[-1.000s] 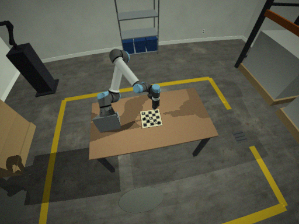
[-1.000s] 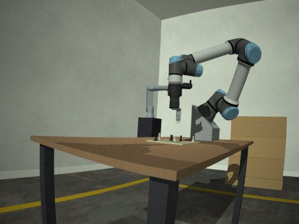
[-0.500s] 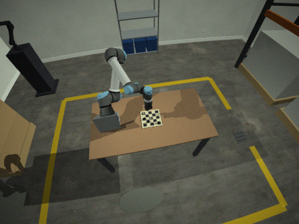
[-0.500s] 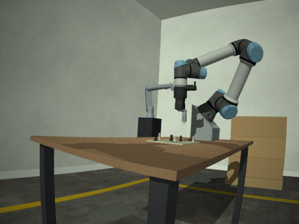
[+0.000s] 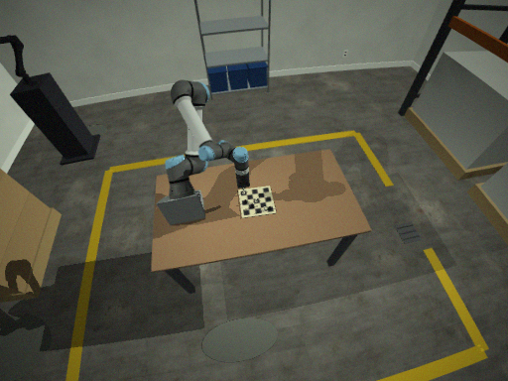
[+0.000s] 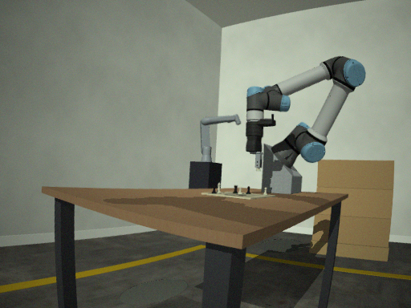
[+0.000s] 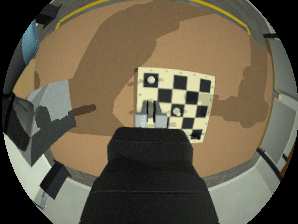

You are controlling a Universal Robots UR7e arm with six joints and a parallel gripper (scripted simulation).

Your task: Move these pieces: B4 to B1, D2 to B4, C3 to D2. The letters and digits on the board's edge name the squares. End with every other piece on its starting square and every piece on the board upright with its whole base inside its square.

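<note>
Right now my hand is 11 cm above the black piece, 8 cm to the left of it and 3 cm short of it. Round my hand: white piece 1 cm below; then chessboard 13 cm below, 7 cm ahead, 4 cm to the right.
</note>
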